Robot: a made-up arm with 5 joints.
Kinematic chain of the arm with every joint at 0, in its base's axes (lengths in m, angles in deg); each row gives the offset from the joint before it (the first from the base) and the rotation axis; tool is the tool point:
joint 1: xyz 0 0 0.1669 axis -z
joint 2: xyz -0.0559 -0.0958 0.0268 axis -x
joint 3: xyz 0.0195 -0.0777 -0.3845 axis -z
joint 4: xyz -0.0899 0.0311 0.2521 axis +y
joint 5: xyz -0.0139 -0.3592 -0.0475 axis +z
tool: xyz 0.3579 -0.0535 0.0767
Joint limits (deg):
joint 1: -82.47..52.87
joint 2: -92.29..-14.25
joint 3: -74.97..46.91
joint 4: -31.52..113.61
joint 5: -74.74..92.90
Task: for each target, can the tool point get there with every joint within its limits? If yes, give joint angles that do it. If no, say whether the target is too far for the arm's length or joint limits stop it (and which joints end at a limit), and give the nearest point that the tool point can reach.
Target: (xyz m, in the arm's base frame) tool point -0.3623 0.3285 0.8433
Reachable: no: joint limits stop it (at a limit: joint 1, joint 2, joint 3) | nearest point -0.1396 0.2837 0.2744 | short by 0.613 m
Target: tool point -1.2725 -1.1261 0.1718
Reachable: no: too far | nearest point -0.6144 -0.5437 -0.0481 | short by 0.906 m
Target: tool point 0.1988 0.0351 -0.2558
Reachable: yes | joints -31.27 -70.39 5.66 11.34 10.68
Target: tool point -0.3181 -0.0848 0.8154
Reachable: no: joint limits stop it (at a limit: joint 2, joint 3, joint 4) | nearest point -0.2565 -0.0684 0.2109 | short by 0.608 m
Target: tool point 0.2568 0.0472 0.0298
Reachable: yes | joints -31.24 -51.33 -28.20 0.28 33.51
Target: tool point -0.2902 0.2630 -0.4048
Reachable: yes | joints 21.52 -68.97 30.27 94.63 -21.52
